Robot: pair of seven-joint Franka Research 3 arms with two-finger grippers.
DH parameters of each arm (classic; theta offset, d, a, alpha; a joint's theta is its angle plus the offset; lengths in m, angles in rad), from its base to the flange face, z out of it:
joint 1: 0 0.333 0 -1.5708
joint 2: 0 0 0 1.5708
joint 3: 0 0.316 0.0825 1.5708
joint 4: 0 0 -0.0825 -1.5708
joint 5: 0 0.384 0 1.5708
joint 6: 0 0 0.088 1.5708
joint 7: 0 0.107 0 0
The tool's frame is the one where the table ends.
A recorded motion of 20 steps. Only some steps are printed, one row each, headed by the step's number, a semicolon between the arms.
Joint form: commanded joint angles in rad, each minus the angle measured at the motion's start. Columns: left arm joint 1, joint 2, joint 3, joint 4, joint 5, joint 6, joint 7; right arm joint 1, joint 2, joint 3, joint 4, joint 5, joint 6, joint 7.
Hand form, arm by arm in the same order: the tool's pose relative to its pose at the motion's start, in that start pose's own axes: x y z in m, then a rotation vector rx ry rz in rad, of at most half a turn. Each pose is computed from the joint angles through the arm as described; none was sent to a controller.
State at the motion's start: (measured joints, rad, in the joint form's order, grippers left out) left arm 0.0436 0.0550 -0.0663 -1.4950 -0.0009 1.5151 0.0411; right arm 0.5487 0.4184 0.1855 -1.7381 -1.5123 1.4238 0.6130
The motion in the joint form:
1: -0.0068 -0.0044 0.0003 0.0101 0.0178 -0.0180 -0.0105; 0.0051 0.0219 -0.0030 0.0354 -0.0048 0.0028 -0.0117
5: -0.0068 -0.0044 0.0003 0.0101 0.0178 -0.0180 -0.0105; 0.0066 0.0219 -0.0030 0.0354 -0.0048 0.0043 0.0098
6: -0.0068 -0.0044 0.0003 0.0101 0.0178 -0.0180 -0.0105; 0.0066 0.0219 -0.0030 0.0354 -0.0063 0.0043 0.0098
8: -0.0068 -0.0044 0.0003 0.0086 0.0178 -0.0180 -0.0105; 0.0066 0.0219 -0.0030 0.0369 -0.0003 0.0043 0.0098
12: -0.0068 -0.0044 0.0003 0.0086 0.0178 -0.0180 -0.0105; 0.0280 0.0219 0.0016 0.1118 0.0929 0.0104 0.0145
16: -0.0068 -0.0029 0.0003 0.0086 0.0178 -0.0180 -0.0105; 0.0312 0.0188 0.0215 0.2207 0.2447 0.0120 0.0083
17: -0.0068 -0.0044 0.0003 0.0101 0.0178 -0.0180 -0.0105; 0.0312 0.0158 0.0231 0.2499 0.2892 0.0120 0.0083
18: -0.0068 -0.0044 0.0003 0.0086 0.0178 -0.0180 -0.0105; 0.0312 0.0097 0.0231 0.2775 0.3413 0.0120 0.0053
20: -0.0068 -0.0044 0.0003 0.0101 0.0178 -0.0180 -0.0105; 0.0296 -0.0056 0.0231 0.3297 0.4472 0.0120 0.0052
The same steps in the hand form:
1: -0.0032 0.0019 -0.0056 0.0182 -0.0041 -0.0053; 0.0086 0.0010 -0.0017 0.0021 0.0052 0.0020
5: -0.0032 0.0019 -0.0056 0.0182 -0.0041 -0.0053; 0.0087 0.0009 -0.0028 0.0031 0.0079 0.0234
6: -0.0032 0.0019 -0.0056 0.0182 -0.0041 -0.0053; 0.0088 0.0010 -0.0028 0.0019 0.0087 0.0236
8: -0.0032 0.0019 -0.0049 0.0181 -0.0056 -0.0053; 0.0087 0.0011 -0.0029 0.0070 0.0052 0.0242
12: -0.0032 0.0019 -0.0049 0.0181 -0.0056 -0.0053; 0.0172 0.0226 -0.0214 0.1027 -0.0174 0.0869
16: -0.0027 0.0018 -0.0040 0.0180 -0.0071 -0.0052; 0.0253 0.0558 -0.0389 0.2648 -0.0694 0.1618
17: -0.0032 0.0019 -0.0056 0.0182 -0.0041 -0.0053; 0.0266 0.0660 -0.0415 0.3110 -0.0870 0.1847
18: -0.0032 0.0019 -0.0049 0.0181 -0.0056 -0.0053; 0.0268 0.0770 -0.0438 0.3637 -0.1070 0.2048
20: -0.0032 0.0019 -0.0056 0.0182 -0.0041 -0.0053; 0.0259 0.1000 -0.0483 0.4718 -0.1453 0.2496

